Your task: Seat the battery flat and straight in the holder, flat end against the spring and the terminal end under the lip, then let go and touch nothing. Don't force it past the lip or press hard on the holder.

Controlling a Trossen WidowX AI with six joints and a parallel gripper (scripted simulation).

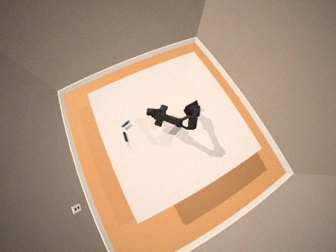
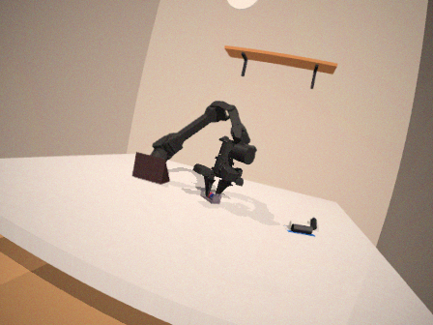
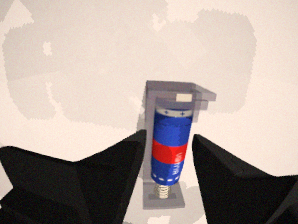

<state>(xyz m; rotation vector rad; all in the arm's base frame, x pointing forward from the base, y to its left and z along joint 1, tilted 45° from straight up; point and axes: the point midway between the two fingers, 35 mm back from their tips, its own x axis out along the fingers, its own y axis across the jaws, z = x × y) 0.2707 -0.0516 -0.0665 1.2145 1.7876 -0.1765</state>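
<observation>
Now: the battery 1 cm above my gripper tip. Also, from my gripper tip: screwdriver: 38 cm ahead, 1 cm to the left.
</observation>
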